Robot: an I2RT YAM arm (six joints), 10 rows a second.
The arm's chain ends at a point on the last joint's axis. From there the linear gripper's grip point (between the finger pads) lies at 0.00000 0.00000 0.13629 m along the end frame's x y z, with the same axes.
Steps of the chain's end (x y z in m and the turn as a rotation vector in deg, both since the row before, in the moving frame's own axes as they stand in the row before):
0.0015, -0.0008, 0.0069, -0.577, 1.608, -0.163
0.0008, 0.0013, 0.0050, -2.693, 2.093, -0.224
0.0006, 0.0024, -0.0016, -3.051, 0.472, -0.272
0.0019, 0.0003, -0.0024, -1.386, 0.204, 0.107
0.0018, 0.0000, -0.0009, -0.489, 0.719, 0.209
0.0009, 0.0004, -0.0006, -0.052, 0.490, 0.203
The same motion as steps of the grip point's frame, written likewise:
0.0053, 0.0006, 0.0068, -0.577, 1.608, -0.163
0.0058, 0.0077, 0.0048, -2.693, 2.093, -0.224
0.0017, 0.0097, -0.0018, -3.051, 0.472, -0.272
0.0024, 0.0036, -0.0024, -1.386, 0.204, 0.107
0.0035, 0.0012, -0.0009, -0.489, 0.719, 0.209
0.0021, 0.0005, -0.0006, -0.052, 0.490, 0.203

